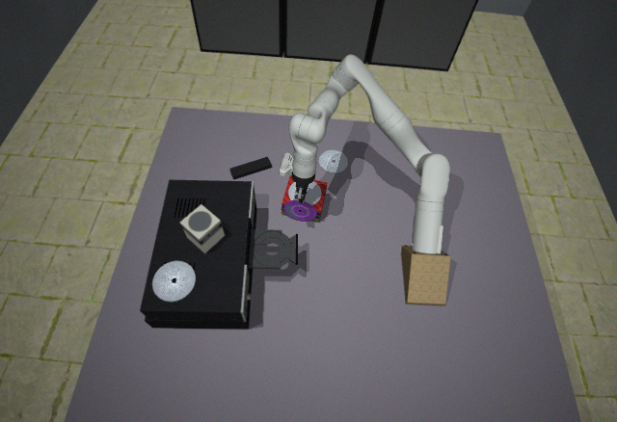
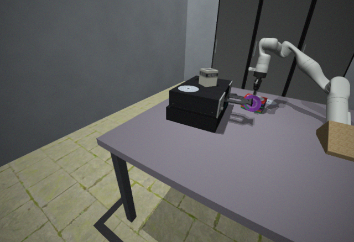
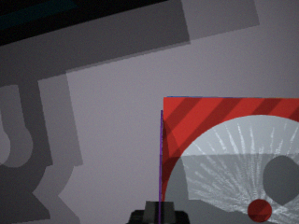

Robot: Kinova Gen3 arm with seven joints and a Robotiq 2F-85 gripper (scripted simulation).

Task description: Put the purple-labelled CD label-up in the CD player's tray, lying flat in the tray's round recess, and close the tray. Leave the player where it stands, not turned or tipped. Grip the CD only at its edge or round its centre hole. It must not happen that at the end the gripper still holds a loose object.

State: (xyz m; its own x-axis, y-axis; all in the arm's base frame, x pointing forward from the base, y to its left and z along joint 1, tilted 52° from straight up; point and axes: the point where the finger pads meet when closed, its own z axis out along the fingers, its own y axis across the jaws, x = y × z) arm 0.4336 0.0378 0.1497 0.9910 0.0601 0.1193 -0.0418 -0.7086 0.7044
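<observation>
Right now the purple-labelled CD is 10 mm to the left of my hand and 80 mm below it. Round my hand: black remote: 230 mm ahead, 180 mm to the right, 130 mm below; then beige box: 260 mm ahead, 220 mm to the left, 100 mm above.
</observation>
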